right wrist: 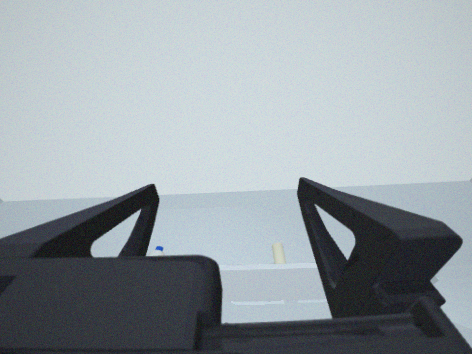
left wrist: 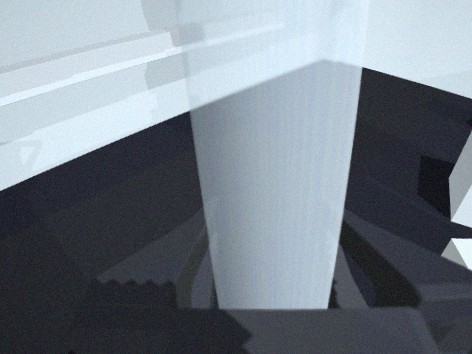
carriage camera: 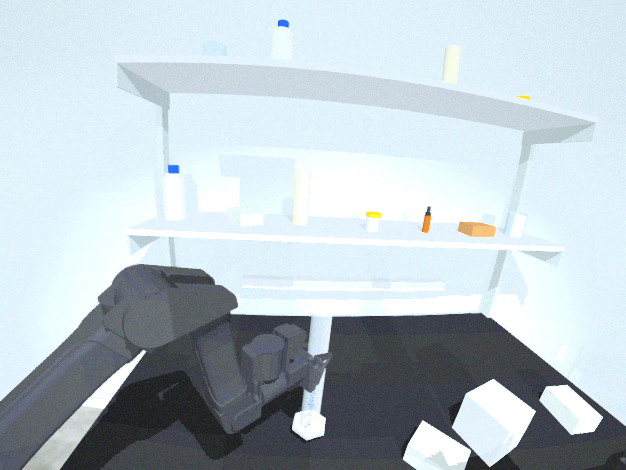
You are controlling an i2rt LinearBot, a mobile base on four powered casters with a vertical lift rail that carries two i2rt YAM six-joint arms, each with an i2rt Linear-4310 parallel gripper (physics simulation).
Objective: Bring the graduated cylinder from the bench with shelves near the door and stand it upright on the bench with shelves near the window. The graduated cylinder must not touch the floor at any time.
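Places are measured from the left arm's base along level axes (x ahead, y right, z down), in metres.
Where they show: left gripper, fingertip midpoint: (left wrist: pixel 268 208) (carriage camera: pixel 324 350); right gripper, fingertip midpoint: (right wrist: pixel 227 188).
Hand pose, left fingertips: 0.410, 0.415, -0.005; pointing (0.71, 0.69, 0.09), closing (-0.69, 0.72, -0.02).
Observation:
Each offset is from my left fingertips to the centre of the thing, as dx, dy, dz. Level surfaces: height alone.
The graduated cylinder @[-0.025, -0.020, +0.049] (carriage camera: pixel 308 424) (left wrist: pixel 275 175), pale and translucent with a white hexagonal foot, is close to upright, leaning slightly. My left gripper (carriage camera: pixel 319 365) (left wrist: pixel 268 208) is shut on its tube, between the foot and the top. In the carriage view the cylinder shows over the black top of the bench with shelves @[dz +0.234] (carriage camera: pixel 384 364); I cannot tell whether the foot touches that top. My right gripper (right wrist: pixel 227 188) is open and empty, with a wall and ceiling behind its fingers.
A large white box @[-0.089, +0.450, +0.169] (carriage camera: pixel 493 419), a smaller white box @[-0.139, +0.275, +0.205] (carriage camera: pixel 435 450) and a long white box @[-0.059, +0.767, +0.205] (carriage camera: pixel 570 408) lie on the bench's right side. Above the bench, the lower shelf @[dz -0.223] (carriage camera: pixel 333 237) and upper shelf (carriage camera: pixel 343 86) carry bottles and jars.

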